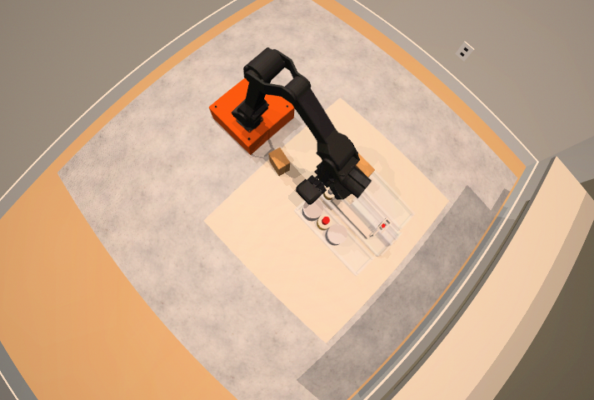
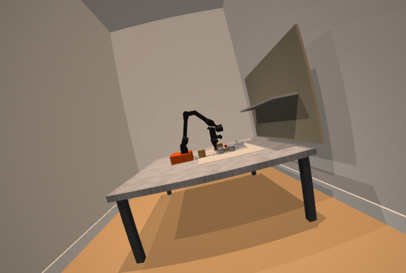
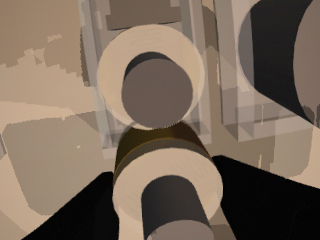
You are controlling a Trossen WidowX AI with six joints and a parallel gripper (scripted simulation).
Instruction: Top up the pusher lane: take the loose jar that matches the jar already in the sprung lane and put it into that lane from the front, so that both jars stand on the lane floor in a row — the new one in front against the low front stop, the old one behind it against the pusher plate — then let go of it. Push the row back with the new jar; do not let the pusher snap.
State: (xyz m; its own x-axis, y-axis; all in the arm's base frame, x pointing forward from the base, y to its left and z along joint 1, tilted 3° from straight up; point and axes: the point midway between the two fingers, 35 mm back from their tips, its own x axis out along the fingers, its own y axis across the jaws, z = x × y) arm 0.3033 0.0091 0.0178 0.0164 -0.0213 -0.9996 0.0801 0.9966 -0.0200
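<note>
My gripper tip is now 17 cm short of the clear pusher lane, 3 cm above it and 1 cm to the right of it. Round my gripper tip: red marker (22 cm ahead, 3 cm above, 2 cm to the left); brown box (14 cm behind, 4 cm to the right, 1 cm below).
</note>
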